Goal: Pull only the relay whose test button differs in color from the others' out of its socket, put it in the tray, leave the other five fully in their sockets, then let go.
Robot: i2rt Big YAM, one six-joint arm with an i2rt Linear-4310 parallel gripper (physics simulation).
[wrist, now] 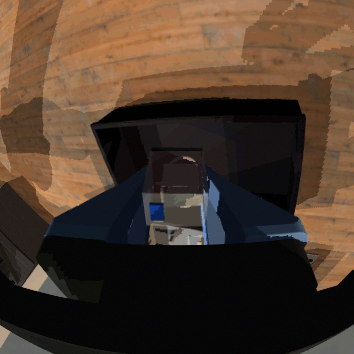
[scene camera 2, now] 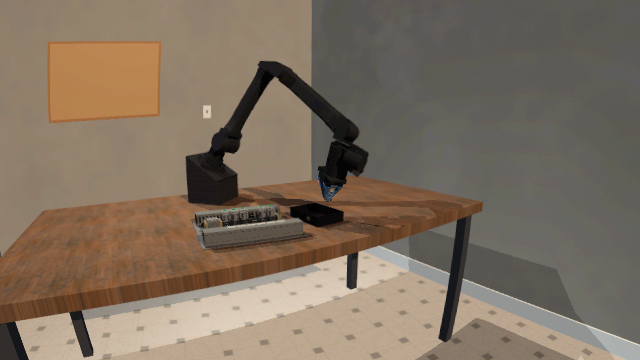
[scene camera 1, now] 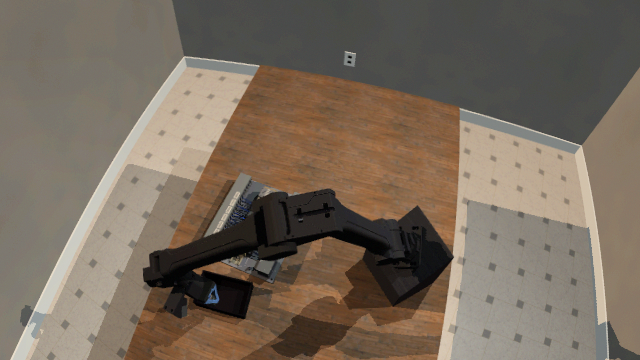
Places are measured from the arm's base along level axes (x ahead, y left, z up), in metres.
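Pixels of known places: gripper, between the fingertips: (wrist: 175,173) (scene camera 2: 326,198) (scene camera 1: 214,299); arm's base, origin of its link: (scene camera 2: 210,165) (scene camera 1: 407,246).
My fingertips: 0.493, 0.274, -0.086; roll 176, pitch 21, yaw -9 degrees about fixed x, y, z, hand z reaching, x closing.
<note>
Ahead of a thing's pixels: the offset from my fingertips to its middle, as dx, dy, dz. "pt": to the spot under its first point.
My gripper (scene camera 1: 214,295) (scene camera 2: 328,196) (wrist: 175,173) is shut on a clear-cased relay {+0.006, +0.006, +0.013} (wrist: 176,172) with a blue test button at one corner. In the wrist view the relay sits between the blue fingers, in front of the black tray {pt +0.028, -0.018, -0.067} (wrist: 240,145). In the second scene view the fingertips are a little above the tray {pt +0.075, -0.046, -0.054} (scene camera 2: 327,220), apart from it. In the first scene view they overlap the left side of the tray (scene camera 1: 248,300). The panel with the sockets (scene camera 1: 243,182) (scene camera 2: 252,237) lies beside the tray; several relays with green tops stand in it, small and partly hidden.
The panel's long grey wire duct {pt +0.104, -0.267, -0.045} (scene camera 2: 270,231) runs along its front. The arm stretches over the panel from its black base (scene camera 1: 417,260) (scene camera 2: 212,185) at the other end. The table's edge (scene camera 2: 400,237) runs in front of the panel and tray.
</note>
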